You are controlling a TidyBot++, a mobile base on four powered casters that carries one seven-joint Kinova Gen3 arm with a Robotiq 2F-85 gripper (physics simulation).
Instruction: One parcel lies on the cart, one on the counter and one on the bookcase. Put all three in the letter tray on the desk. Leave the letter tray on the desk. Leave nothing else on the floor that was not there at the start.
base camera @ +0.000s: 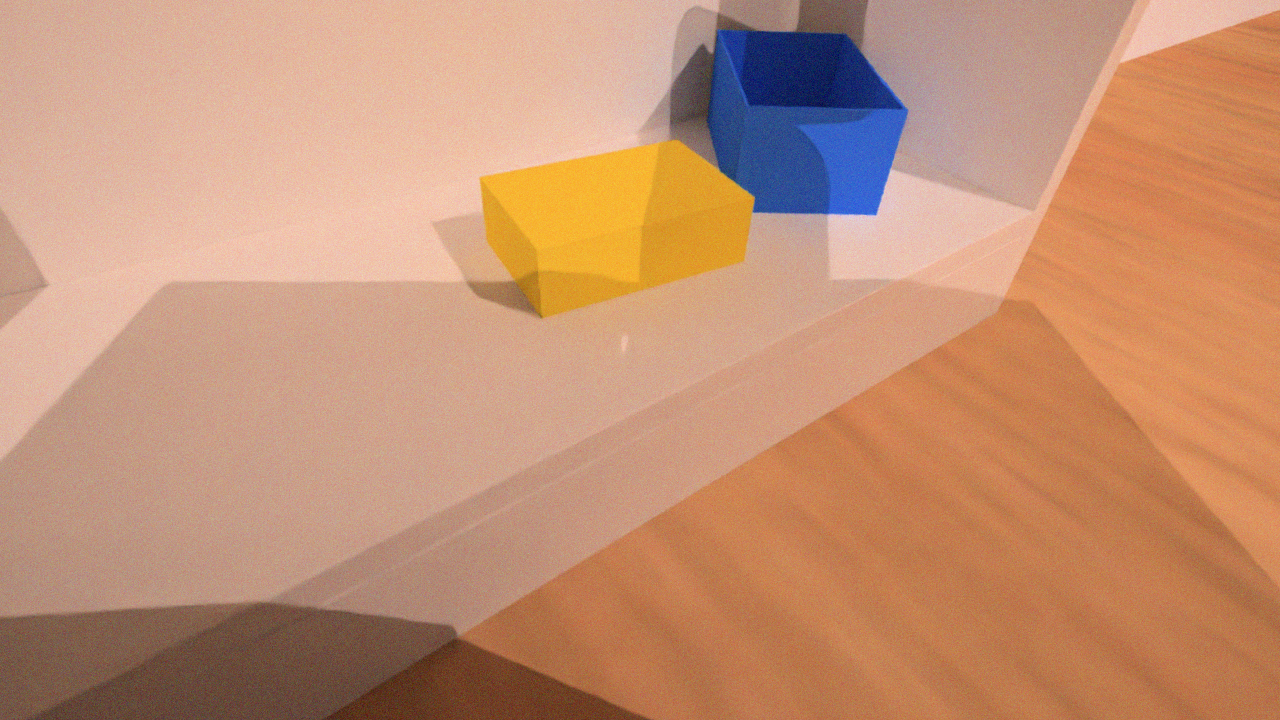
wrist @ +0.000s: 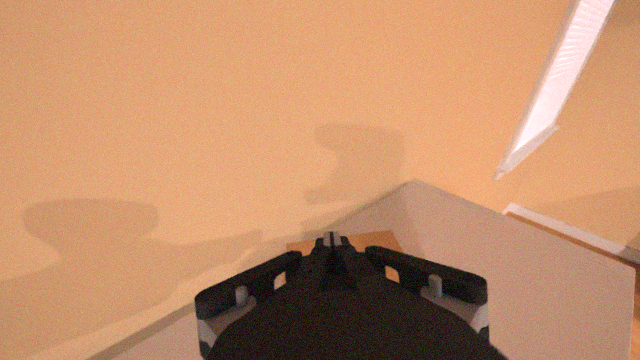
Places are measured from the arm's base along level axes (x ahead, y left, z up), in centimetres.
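Pixels of known places: gripper, between the fingertips: (wrist: 332, 242).
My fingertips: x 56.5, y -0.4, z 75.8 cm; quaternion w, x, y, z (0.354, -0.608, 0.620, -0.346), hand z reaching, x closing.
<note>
Ahead of a thing's pixels: the offset from my fingertips to its middle. "spot": to the spot under its first point. Level surfaces: height alone.
My gripper (wrist: 332, 242) is shut with nothing between its fingertips. A brown parcel {spot: dx +3.1, dy -5.3, dz -4.1 cm} (wrist: 377, 240) shows in the wrist view just beyond and around the fingertips, on top of the pale bookcase (base camera: 590, 510) (wrist: 530, 265), near a corner; the gripper hides much of it. Whether the fingertips touch it I cannot tell. The gripper does not show in the base camera view. The letter tray, the desk, the cart and the counter cannot be made out in either view.
In the base camera view a yellow block {dx -6.4, dy -2.7, dz -103.1 cm} (base camera: 617, 214) and an open blue box {dx +6.5, dy -16.7, dz -101.6 cm} (base camera: 814, 161) stand on the bookcase's low shelf. The wooden floor {dz -115.3 cm} (base camera: 895, 537) lies in front. The wrist view shows an orange wall (wrist: 200, 100) and a white-framed window {spot: dx +80.6, dy -112.9, dz +2.1 cm} (wrist: 560, 75).
</note>
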